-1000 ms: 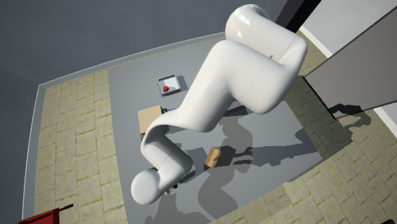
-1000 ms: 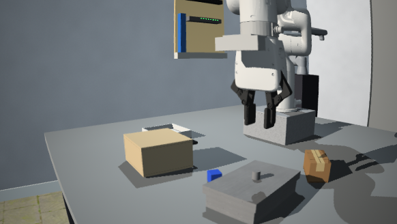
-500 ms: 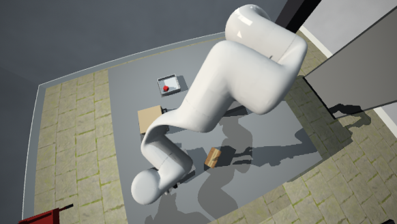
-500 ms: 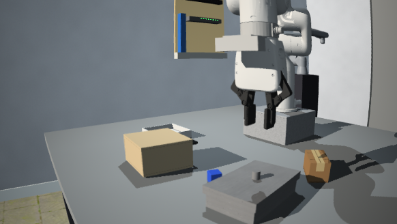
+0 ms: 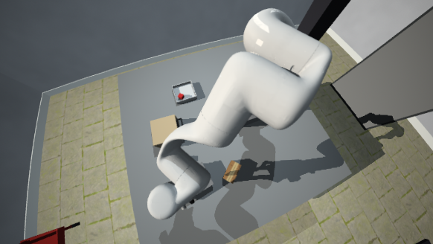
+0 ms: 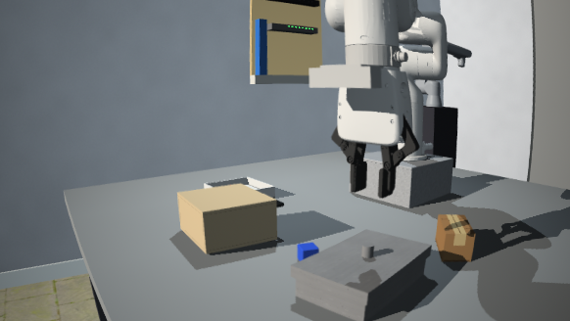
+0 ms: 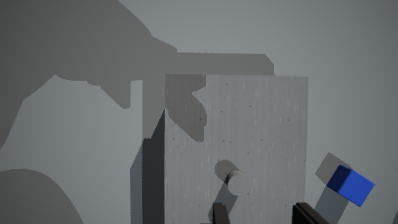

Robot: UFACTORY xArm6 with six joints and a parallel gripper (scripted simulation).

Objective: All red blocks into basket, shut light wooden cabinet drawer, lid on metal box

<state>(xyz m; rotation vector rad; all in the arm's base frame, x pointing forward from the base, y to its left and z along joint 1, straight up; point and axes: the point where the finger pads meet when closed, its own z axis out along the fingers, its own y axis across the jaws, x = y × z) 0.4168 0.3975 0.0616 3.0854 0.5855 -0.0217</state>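
My hand is 12 cm above the knobbed lid. Also, from my hand: blue block 3 cm ahead, 13 cm to the right, 15 cm below; green block 23 cm behind, 4 cm to the right, 15 cm below; cardboard box 22 cm behind, 2 cm to the right, 13 cm below.
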